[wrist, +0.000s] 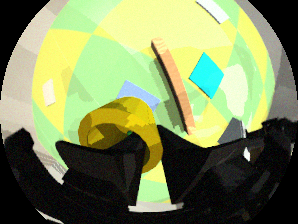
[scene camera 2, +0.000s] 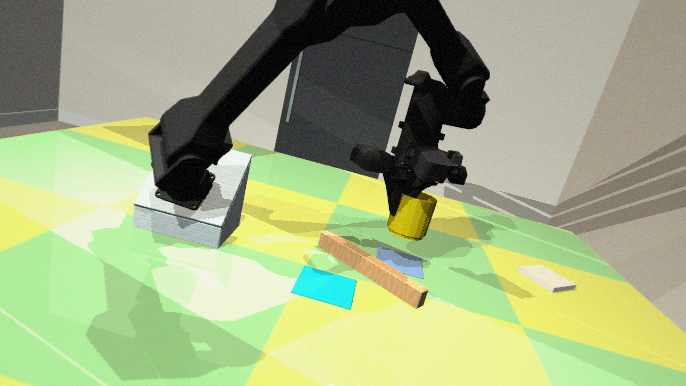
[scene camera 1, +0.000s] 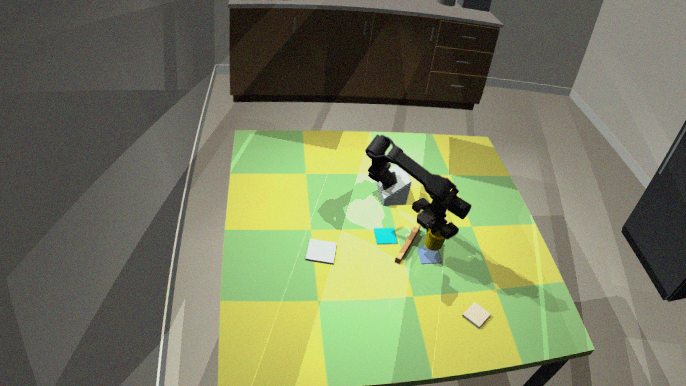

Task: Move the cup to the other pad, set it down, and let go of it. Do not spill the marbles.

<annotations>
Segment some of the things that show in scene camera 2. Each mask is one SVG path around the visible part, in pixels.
The gripper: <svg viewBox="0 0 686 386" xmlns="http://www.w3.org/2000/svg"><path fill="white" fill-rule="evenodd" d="M442 125L426 123L406 116L405 121L400 121L398 125L402 129L397 147L392 146L391 153L395 154L395 156L378 147L357 144L352 149L350 156L352 162L363 170L383 173L389 212L392 216L396 214L402 193L412 198L417 198L424 189L436 186L438 183L442 184L446 178L453 184L465 184L467 171L466 167L462 166L462 154L458 151L449 150L446 152L438 148L439 140L443 141L445 134L441 133Z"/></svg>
A yellow cup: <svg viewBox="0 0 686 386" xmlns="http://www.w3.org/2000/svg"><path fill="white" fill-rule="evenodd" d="M437 199L423 192L417 198L412 198L402 193L395 216L389 213L388 230L393 235L404 239L422 240L426 236Z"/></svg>
</annotations>
